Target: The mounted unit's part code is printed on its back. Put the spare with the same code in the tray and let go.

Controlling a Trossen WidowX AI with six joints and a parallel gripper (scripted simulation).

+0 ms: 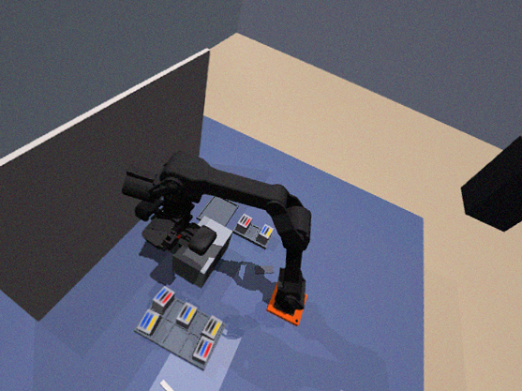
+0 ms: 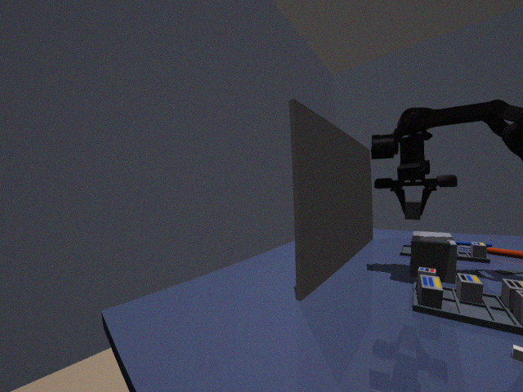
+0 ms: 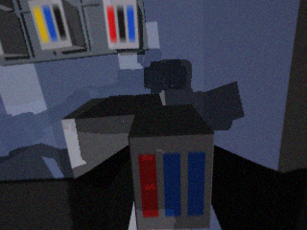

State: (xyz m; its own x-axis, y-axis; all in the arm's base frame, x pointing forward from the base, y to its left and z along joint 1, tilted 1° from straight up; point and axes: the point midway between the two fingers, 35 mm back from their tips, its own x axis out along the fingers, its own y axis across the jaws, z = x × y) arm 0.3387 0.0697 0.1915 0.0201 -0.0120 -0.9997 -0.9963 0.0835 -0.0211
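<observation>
The flat grey tray is 1 cm behind my gripper tip, 26 cm to the right of it and 17 cm below it. Round my gripper tip: grey unit: 5 cm behind, 7 cm to the right, 12 cm below; then grey spare block: 2 cm above; then tall wall panel: 19 cm ahead, 9 cm to the right, 5 cm above.
</observation>
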